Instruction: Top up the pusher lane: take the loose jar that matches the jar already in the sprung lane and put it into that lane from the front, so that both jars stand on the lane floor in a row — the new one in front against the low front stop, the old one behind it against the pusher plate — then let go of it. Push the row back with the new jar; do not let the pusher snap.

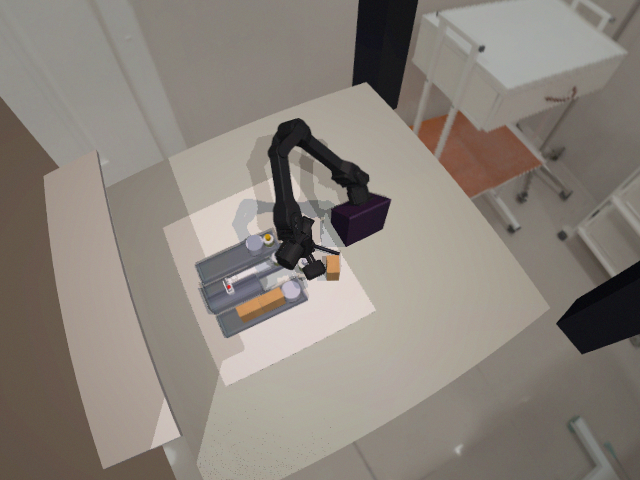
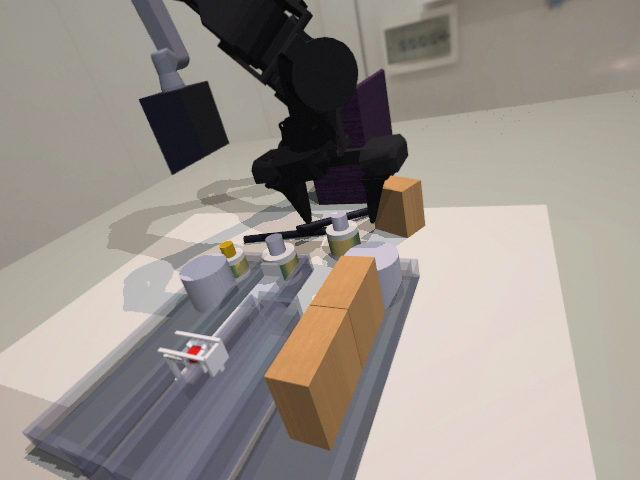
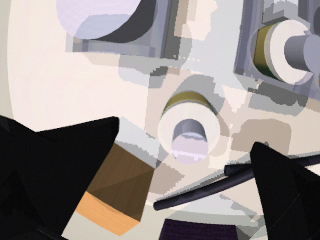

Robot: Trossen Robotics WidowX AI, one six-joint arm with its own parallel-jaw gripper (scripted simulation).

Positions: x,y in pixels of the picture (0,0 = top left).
Labels:
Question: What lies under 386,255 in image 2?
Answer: A grey cylinder.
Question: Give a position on a grey cylinder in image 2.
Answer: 206,278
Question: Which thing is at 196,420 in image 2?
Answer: A clear lane tray.

